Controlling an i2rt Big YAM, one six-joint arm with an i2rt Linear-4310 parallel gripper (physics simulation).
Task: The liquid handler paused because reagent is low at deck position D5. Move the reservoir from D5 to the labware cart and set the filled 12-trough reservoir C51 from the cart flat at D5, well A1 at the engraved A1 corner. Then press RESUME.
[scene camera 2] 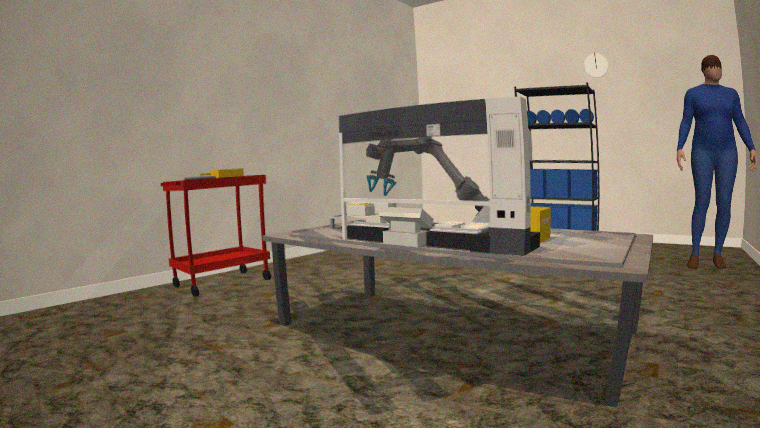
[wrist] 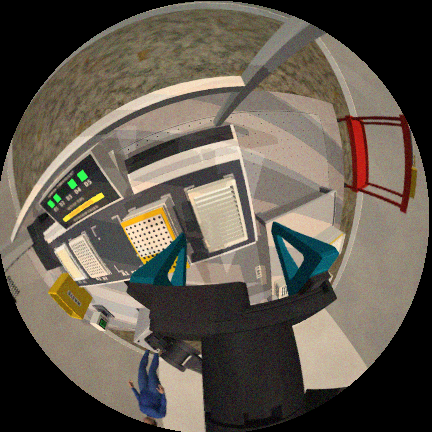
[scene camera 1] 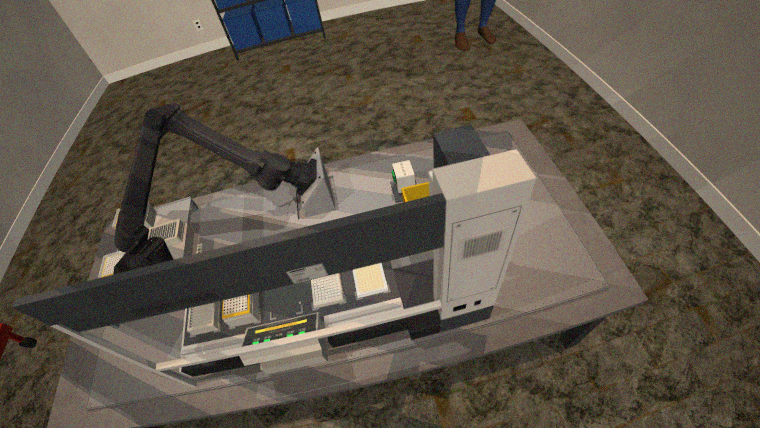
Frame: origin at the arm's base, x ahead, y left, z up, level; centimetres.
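Seen in the pictures: gripper, fingertip midpoint: [scene camera 2: 377, 193] [wrist: 229, 231]; arm's base at its link origin: [scene camera 2: 486, 208] [wrist: 158, 335] [scene camera 1: 308, 177].
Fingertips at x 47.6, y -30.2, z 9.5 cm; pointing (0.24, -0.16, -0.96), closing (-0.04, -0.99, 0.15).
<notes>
Offsets run from my fingertips to a thing's top centre. "spot": to the spot under its first point.
The reservoir at D5 {dx -3.0, dy -1.0, dz -10.5 cm} [scene camera 1: 201, 319] [wrist: 220, 215] is a pale ribbed block, seated on the deck's end position. My gripper [scene camera 2: 378, 192] [wrist: 229, 231] is open and empty, high above the deck. In the wrist view its teal fingers show on either side of the reservoir's near end; in scene camera 1 they are hidden behind the dark beam. Another ribbed reservoir {dx -33.8, dy -23.7, dz -10.3 cm} [scene camera 1: 165, 230] stands in the walled labware cart [wrist: 320, 207] beside the deck; fingers cover most of it in the wrist view. The status screen [scene camera 1: 281, 329] [wrist: 80, 190] shows green squares and a yellow bar. RESUME cannot be read.
A yellow-rimmed tip rack [scene camera 1: 236, 307] [wrist: 150, 232] stands beside D5. White plates [scene camera 1: 326, 290] [scene camera 1: 369, 280] stand farther along. The dark overhead beam {spot: dx +12.4, dy +34.2, dz +33.1 cm} [scene camera 1: 239, 265] [scene camera 2: 414, 119] spans the deck. A yellow waste box {dx -25.7, dy +67.7, dz -6.0 cm} [wrist: 71, 296] and a red cart [scene camera 2: 212, 183] [wrist: 358, 155] also show.
</notes>
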